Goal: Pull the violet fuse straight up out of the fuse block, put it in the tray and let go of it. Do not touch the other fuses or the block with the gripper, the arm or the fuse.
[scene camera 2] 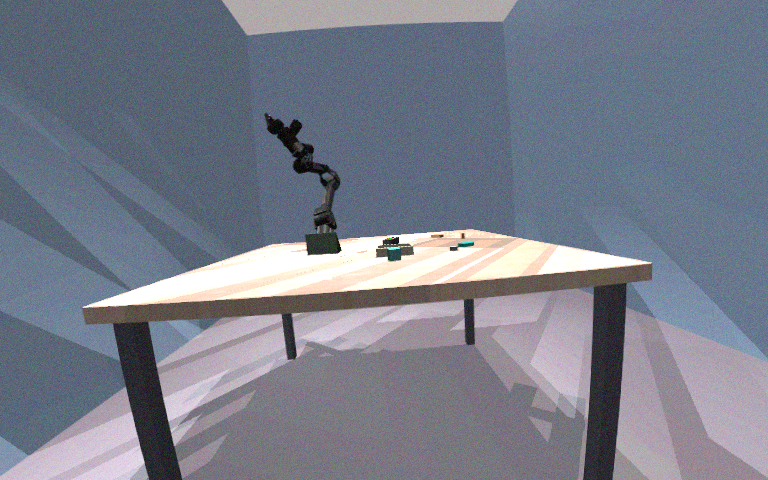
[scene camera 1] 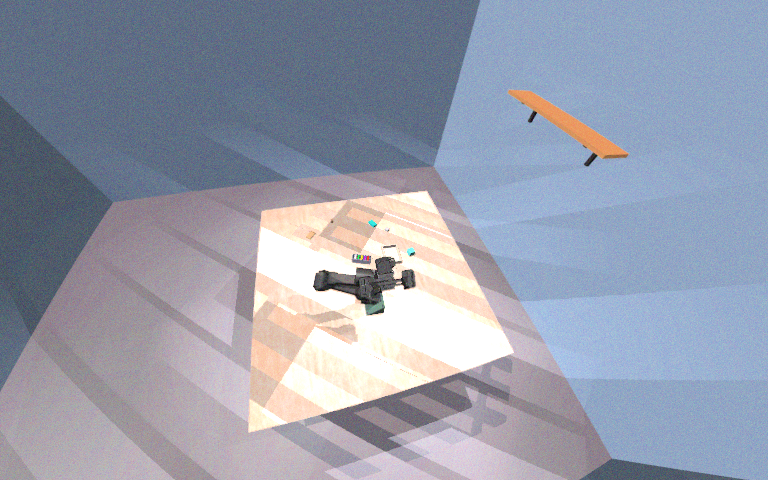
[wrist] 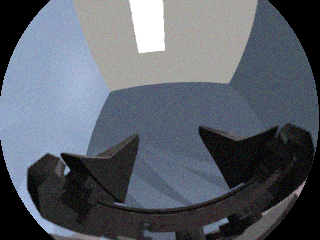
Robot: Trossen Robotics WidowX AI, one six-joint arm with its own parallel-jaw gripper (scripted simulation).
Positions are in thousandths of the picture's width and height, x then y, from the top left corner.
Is my gripper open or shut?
Open.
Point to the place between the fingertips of my gripper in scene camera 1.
512,599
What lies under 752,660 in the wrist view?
My gripper.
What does my gripper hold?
Nothing.
